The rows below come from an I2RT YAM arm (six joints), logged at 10 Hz.
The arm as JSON. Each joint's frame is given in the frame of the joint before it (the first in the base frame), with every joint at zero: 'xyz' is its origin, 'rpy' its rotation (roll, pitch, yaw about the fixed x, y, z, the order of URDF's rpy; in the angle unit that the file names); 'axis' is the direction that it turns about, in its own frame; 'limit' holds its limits. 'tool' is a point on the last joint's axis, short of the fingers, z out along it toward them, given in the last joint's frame.
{
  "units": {
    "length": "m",
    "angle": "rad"
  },
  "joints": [
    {
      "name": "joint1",
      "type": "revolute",
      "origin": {
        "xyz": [
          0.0,
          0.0,
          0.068
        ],
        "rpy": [
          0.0,
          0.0,
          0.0
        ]
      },
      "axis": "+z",
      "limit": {
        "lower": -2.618,
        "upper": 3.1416
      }
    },
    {
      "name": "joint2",
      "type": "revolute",
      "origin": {
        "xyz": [
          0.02,
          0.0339,
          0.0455
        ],
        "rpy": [
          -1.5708,
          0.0,
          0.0
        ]
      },
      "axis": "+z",
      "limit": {
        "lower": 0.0,
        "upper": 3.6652
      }
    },
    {
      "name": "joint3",
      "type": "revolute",
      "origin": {
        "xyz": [
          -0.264,
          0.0,
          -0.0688
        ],
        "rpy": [
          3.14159,
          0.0,
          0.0
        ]
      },
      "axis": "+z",
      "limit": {
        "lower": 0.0,
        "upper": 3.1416
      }
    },
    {
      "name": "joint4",
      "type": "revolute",
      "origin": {
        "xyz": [
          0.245,
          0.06,
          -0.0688
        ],
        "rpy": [
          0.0,
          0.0,
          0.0
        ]
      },
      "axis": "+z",
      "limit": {
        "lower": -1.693,
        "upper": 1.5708
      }
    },
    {
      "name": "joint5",
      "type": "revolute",
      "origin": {
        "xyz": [
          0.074,
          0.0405,
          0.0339
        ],
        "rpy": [
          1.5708,
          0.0,
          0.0
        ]
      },
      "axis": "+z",
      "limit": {
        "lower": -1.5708,
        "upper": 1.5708
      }
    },
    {
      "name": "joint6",
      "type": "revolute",
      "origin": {
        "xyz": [
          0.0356,
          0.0,
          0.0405
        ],
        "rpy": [
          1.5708,
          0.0,
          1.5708
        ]
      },
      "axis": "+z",
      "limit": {
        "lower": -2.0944,
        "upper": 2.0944
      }
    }
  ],
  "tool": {
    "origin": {
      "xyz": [
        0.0,
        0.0,
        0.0
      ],
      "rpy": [
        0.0,
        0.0,
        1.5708
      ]
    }
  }
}
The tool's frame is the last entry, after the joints.
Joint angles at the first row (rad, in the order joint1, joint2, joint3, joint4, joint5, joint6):
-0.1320, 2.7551, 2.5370, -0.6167, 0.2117, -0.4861
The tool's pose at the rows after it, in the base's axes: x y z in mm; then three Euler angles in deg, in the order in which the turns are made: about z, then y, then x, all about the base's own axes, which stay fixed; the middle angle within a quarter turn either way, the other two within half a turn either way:
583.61 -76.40 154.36 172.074 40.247 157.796
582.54 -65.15 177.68 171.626 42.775 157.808
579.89 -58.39 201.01 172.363 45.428 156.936
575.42 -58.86 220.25 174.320 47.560 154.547
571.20 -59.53 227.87 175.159 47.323 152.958
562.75 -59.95 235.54 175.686 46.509 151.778
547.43 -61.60 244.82 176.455 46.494 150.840
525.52 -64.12 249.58 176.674 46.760 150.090
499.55 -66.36 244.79 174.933 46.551 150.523
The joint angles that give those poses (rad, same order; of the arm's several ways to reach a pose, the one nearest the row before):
-0.1174, 2.7253, 2.5357, -0.6184, 0.2124, -0.4847
-0.0987, 2.6827, 2.5333, -0.6190, 0.2105, -0.4877
-0.0874, 2.6347, 2.5187, -0.6057, 0.2133, -0.4878
-0.0882, 2.5815, 2.4783, -0.5722, 0.2258, -0.4945
-0.0889, 2.5524, 2.4522, -0.5714, 0.2441, -0.5016
-0.0898, 2.4985, 2.3847, -0.5650, 0.2620, -0.5062
-0.0949, 2.4002, 2.2418, -0.5148, 0.2684, -0.5092
-0.1036, 2.2791, 2.0480, -0.4322, 0.2676, -0.5227
-0.1142, 2.1627, 1.8404, -0.3451, 0.2563, -0.5528

